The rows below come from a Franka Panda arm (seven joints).
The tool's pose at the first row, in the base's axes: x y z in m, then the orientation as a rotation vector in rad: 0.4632, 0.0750, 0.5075, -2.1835, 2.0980, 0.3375
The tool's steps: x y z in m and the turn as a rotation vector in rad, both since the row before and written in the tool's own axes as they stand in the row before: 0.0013, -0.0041, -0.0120, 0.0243, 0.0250, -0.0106; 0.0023, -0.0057, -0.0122, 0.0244, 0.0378, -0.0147; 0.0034, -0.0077, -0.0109, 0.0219, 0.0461, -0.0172; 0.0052, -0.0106, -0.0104, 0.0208, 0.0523, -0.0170; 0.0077, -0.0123, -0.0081, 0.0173, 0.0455, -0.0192; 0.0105, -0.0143, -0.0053, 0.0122, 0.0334, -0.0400; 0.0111, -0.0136, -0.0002, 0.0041, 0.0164, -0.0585; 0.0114, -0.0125, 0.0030, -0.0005, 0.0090, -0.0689; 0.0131, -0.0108, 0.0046, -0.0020, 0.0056, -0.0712; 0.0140, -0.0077, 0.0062, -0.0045, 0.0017, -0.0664; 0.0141, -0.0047, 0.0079, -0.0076, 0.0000, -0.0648; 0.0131, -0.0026, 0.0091, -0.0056, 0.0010, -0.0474; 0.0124, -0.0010, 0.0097, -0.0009, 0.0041, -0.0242
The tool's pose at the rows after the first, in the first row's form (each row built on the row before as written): 0.4684, 0.0713, 0.5185, -2.1958, 2.0911, 0.2838; 0.4750, 0.0670, 0.5296, -2.2189, 2.0851, 0.2161; 0.4833, 0.0624, 0.5395, -2.2494, 2.0799, 0.1415; 0.4944, 0.0569, 0.5491, -2.2823, 2.0768, 0.0604; 0.5073, 0.0499, 0.5569, -2.3146, 2.0679, -0.0104; 0.5225, 0.0409, 0.5625, -2.3644, 2.0302, -0.0631; 0.5376, 0.0320, 0.5635, -2.4288, 1.9657, -0.0880; 0.5523, 0.0234, 0.5615, -2.5010, 1.8858, -0.0995; 0.5665, 0.0136, 0.5580, -2.5722, 1.7998, -0.1052; 0.5788, 0.0029, 0.5529, 2.6255, -1.7104, 0.1031; 0.5892, -0.0084, 0.5460, 2.6723, -1.6205, 0.0960; 0.5980, -0.0192, 0.5378, 2.7041, -1.5537, 0.0920; 0.6055, -0.0299, 0.5289, 2.7195, -1.5191, 0.0963
